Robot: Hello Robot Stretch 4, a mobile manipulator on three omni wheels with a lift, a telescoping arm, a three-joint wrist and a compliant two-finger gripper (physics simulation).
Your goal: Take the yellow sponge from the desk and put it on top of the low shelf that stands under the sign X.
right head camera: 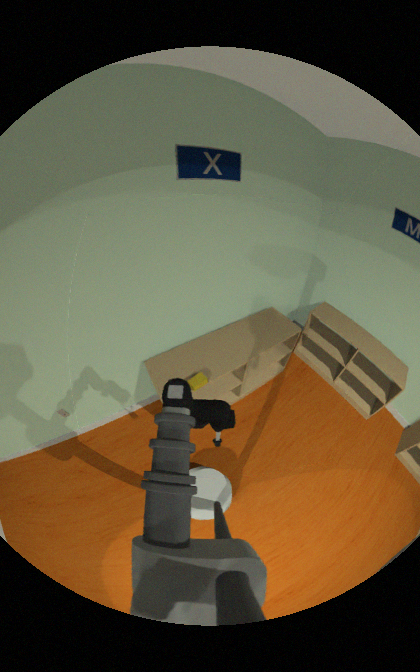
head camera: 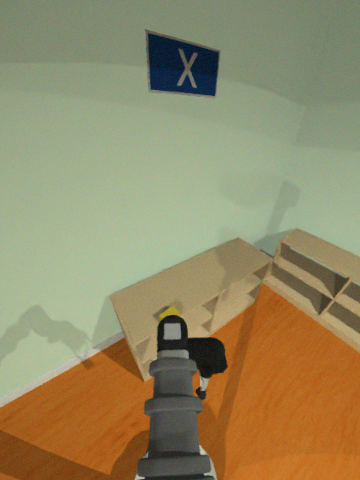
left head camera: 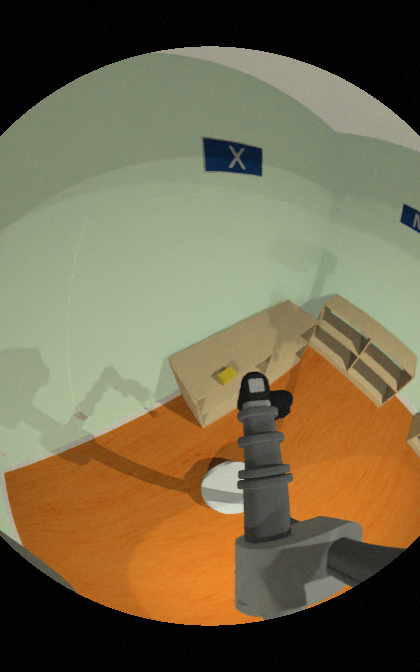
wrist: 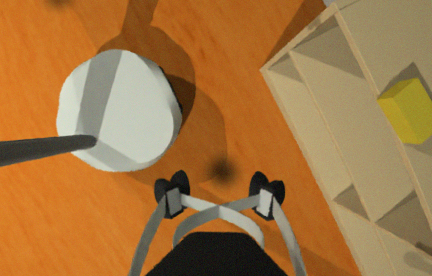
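Pixels of known places: gripper, between the fingertips: [head camera: 198, 379] [wrist: 219, 186]; robot's base, origin of its link: [left head camera: 229, 486] [wrist: 129, 114].
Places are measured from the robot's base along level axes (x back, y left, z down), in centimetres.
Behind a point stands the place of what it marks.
The yellow sponge [head camera: 170, 313] @(x -66.0, y 1.3, z -62.8 cm) [left head camera: 227, 375] @(x -64.1, y 1.4, z -62.8 cm) [right head camera: 198, 381] [wrist: 411, 112] @(x -64.0, y 1.4, z -62.8 cm) rests on top of the low shelf [head camera: 200, 280] @(x -93.4, y -19.5, z -58.3 cm) [left head camera: 250, 340] @(x -94.5, y -17.1, z -58.3 cm) [right head camera: 215, 345] [wrist: 390, 40] @(x -62.6, y 15.2, z -58.3 cm), near its front edge and toward its left end. The sign X [head camera: 167, 70] @(x -112.5, y 1.0, z -170.7 cm) [left head camera: 217, 165] @(x -111.7, y 2.3, z -166.1 cm) [right head camera: 192, 165] is on the wall above that shelf. My gripper [head camera: 201, 392] [right head camera: 217, 442] [wrist: 219, 186] @(x -29.7, y -8.8, z -78.6 cm) is open and empty, pointing down over the floor in front of the shelf, apart from the sponge. In the left head view the wrist hides its fingers. The desk does not show.
A second low shelf [head camera: 320, 247] @(x -127.1, y -135.7, z -58.4 cm) [left head camera: 387, 340] @(x -84.9, y -159.7, z -58.4 cm) [right head camera: 370, 340] stands to the right, by the corner. Part of the sign M [left head camera: 411, 218] @(x -120.0, y -165.7, z -171.5 cm) [right head camera: 407, 225] shows at the right. My white round base [left head camera: 222, 482] @(x -4.1, y 5.7, z -18.7 cm) [right head camera: 210, 492] [wrist: 140, 110] @(x -8.4, y 0.9, z -18.7 cm) is on the orange floor in front of the shelf.
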